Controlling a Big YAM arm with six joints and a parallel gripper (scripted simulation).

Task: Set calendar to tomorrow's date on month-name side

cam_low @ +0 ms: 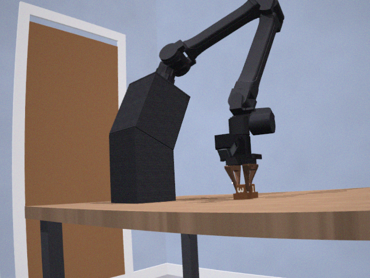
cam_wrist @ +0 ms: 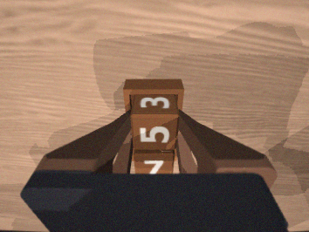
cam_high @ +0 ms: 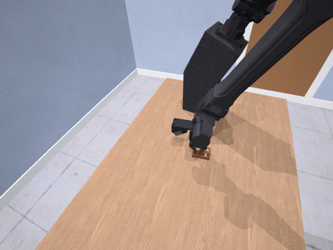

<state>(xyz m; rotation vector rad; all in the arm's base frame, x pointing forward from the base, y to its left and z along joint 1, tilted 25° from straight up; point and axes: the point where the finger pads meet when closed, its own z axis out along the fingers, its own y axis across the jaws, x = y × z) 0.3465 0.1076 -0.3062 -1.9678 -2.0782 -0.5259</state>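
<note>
My hand is 2 cm to the right of the brown tray and 2 cm above it.
</note>
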